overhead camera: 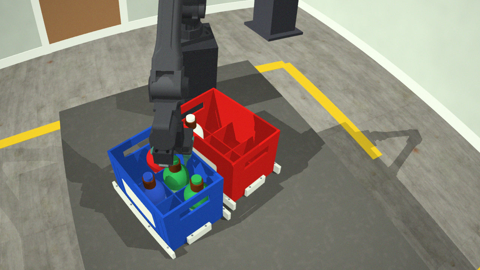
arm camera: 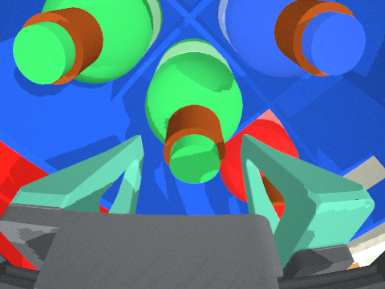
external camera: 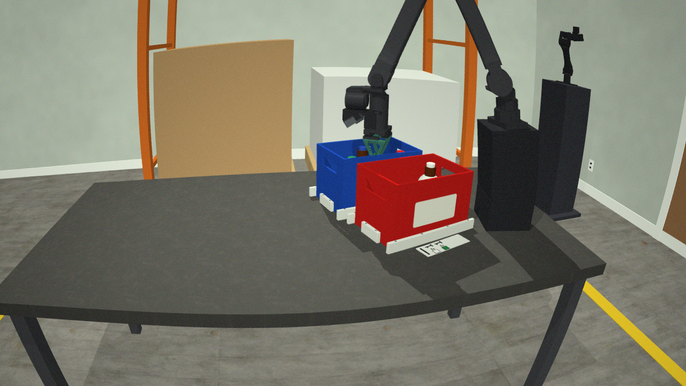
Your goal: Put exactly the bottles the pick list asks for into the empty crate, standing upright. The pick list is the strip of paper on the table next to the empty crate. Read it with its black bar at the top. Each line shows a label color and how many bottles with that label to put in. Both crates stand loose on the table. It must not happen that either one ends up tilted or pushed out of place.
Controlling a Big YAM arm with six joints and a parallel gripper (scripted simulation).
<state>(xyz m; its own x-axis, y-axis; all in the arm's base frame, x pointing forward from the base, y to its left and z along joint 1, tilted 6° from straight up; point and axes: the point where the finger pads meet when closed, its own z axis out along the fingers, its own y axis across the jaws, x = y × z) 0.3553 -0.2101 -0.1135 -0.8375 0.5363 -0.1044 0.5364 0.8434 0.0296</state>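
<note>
Now: the green bottle 70 mm below my hand. The rest, counted from my hand: blue crate: 70 mm below, 40 mm to the right, 10 mm ahead; red bottle: 80 mm behind, 70 mm below, 20 mm to the right; blue bottle: 80 mm to the right, 70 mm below, 20 mm ahead.
</note>
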